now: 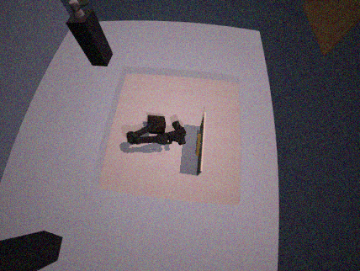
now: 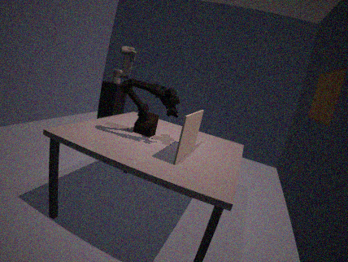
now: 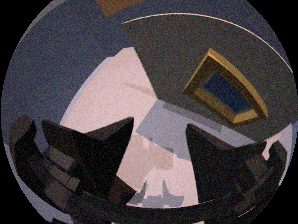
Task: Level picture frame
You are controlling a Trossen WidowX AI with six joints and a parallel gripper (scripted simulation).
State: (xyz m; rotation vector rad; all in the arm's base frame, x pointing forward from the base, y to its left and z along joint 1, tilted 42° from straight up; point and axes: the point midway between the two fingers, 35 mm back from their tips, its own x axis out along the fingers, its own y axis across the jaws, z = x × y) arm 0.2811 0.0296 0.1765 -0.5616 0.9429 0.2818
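Right now my gripper tip is 14 cm short of the picture frame, 7 cm to the left of it and 8 cm above it. Round my gripper tip: upright wall panel (15 cm ahead, 8 cm to the right, 9 cm below).
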